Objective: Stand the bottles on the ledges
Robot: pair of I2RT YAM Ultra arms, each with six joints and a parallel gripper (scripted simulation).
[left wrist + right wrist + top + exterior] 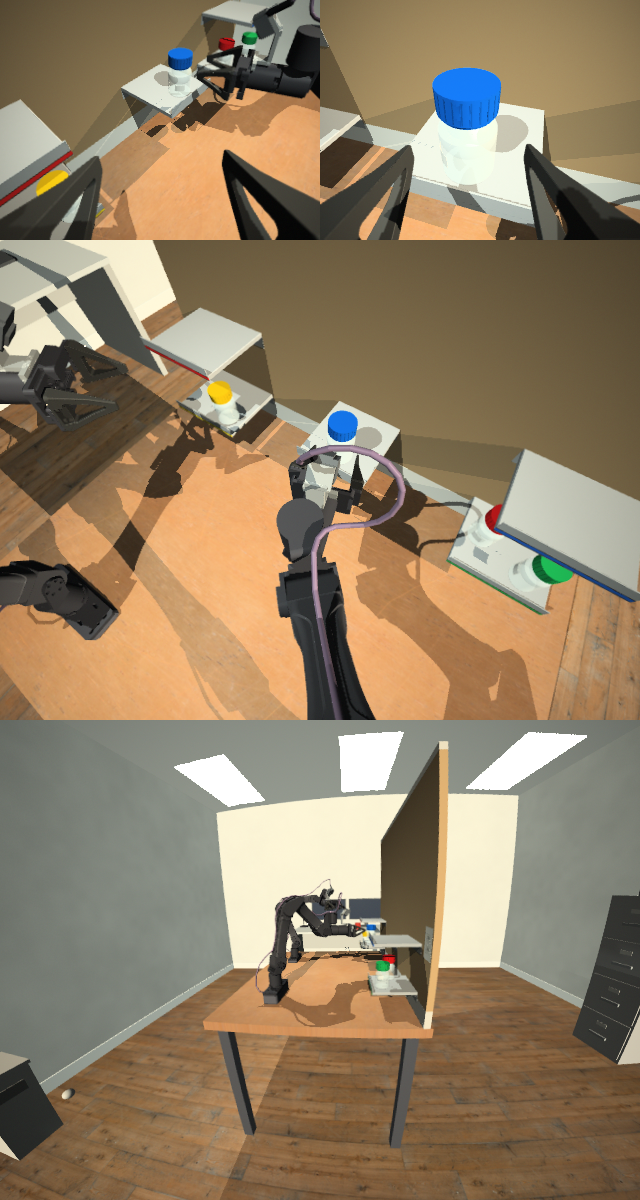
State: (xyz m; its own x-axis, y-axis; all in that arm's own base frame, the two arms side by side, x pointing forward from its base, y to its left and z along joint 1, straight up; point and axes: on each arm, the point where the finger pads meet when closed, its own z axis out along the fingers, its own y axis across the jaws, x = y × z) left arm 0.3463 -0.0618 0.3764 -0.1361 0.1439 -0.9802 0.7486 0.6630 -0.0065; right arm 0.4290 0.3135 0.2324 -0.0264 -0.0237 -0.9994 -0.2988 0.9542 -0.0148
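My right gripper is now 6 cm short of the blue-capped bottle, 3 cm above it and 1 cm to the right of it. The rest, counted from my right hand: yellow-capped bottle (36 cm to the left, 13 cm below, 9 cm ahead); then red-capped bottle (33 cm to the right, 13 cm below, 7 cm ahead); then brown wall (20 cm ahead, 18 cm above, 1 cm to the right).
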